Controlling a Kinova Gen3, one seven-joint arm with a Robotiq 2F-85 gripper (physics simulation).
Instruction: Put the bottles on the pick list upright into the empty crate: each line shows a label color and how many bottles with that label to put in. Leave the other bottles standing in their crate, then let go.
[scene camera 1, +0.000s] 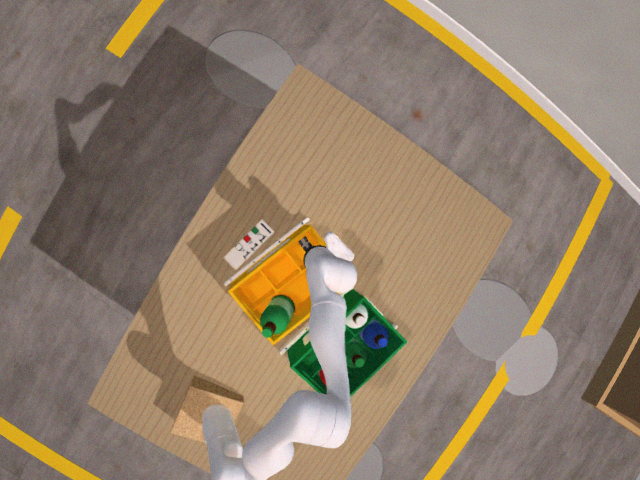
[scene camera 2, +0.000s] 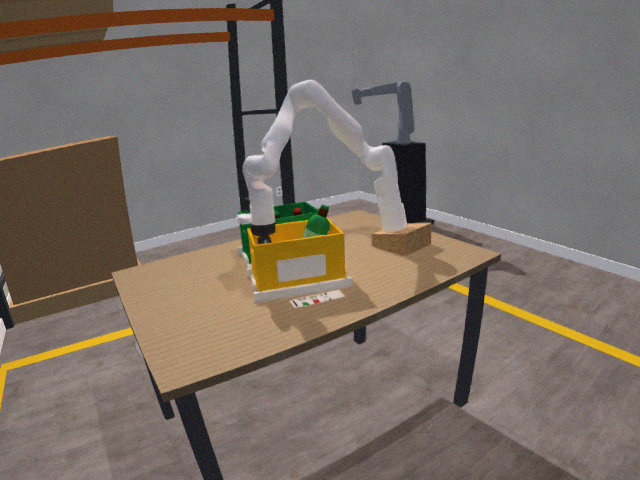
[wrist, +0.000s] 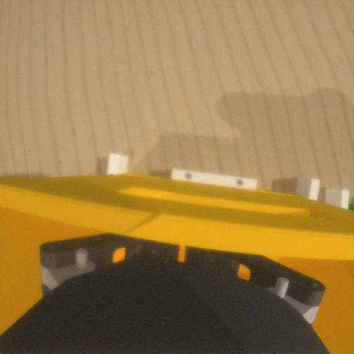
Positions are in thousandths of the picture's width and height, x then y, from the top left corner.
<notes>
In view: my gripper (wrist: 521, 654) and a green bottle (scene camera 1: 430, 664).
</notes>
